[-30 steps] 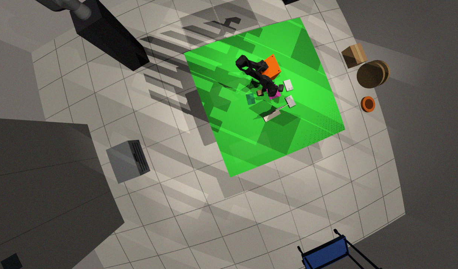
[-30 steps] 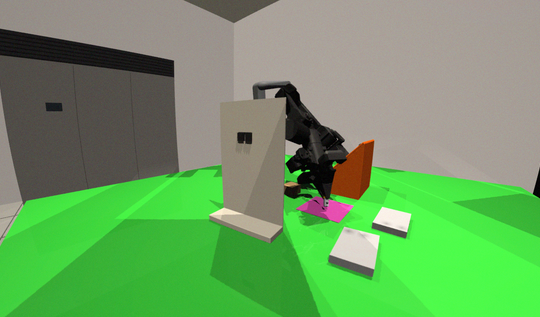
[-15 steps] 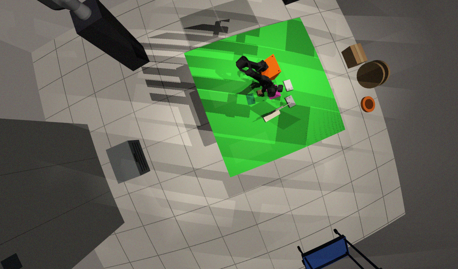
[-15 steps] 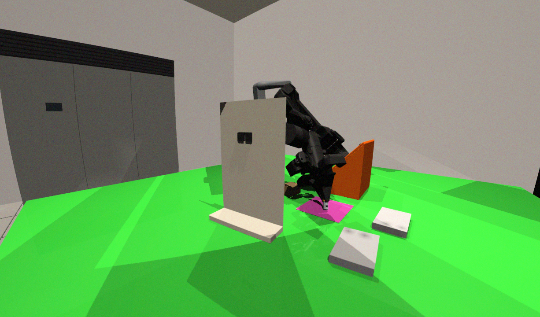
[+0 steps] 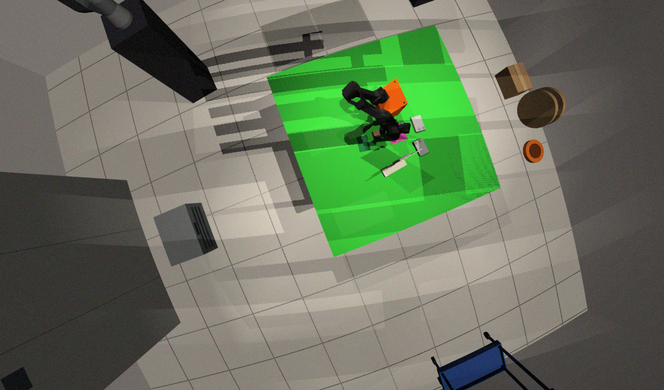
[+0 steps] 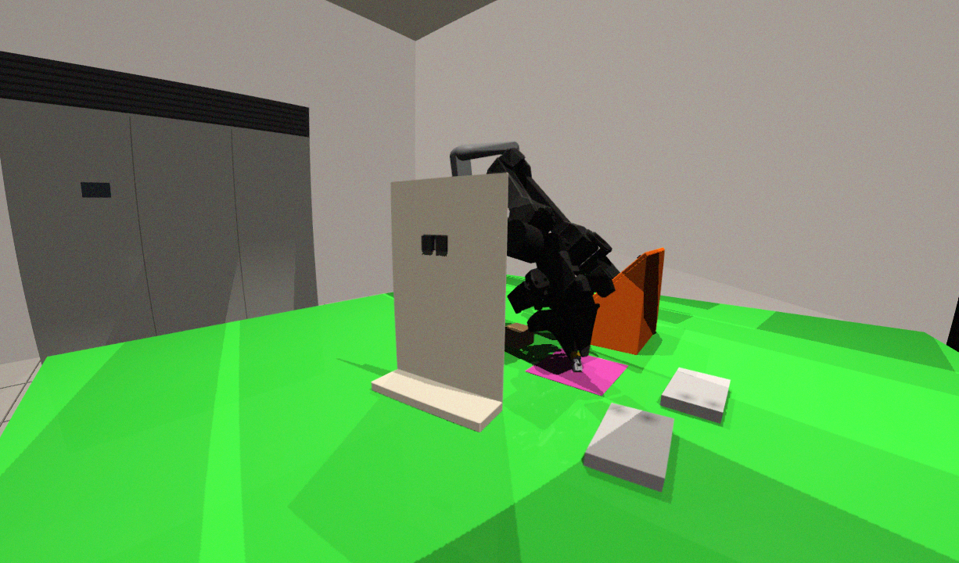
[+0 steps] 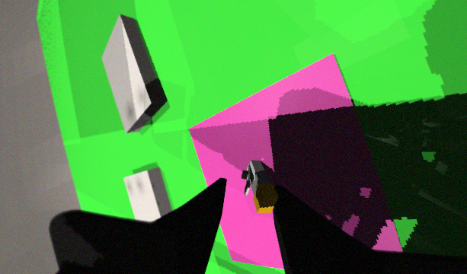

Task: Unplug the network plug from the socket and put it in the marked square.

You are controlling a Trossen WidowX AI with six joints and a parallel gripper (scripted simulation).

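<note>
Now: the yellow plug right at my gripper tip. From my gripper tip the other things lie so: beige upright panel 17 cm ahead, 13 cm to the right, 10 cm above; pink square 1 cm behind, 2 cm below.
</note>
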